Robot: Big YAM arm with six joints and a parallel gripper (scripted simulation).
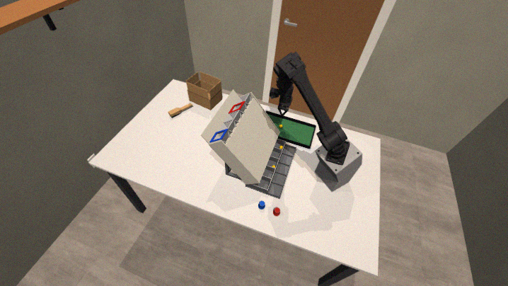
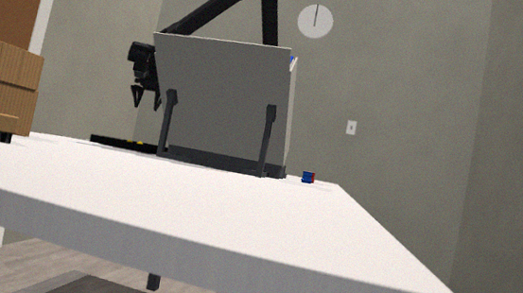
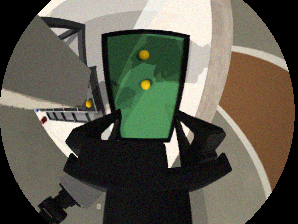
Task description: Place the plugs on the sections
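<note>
Now: the green marble tray 15 cm below my hand and 5 cm behind it. From my hand the other things lie so: grey cover 34 cm to the left, 5 cm above.
</note>
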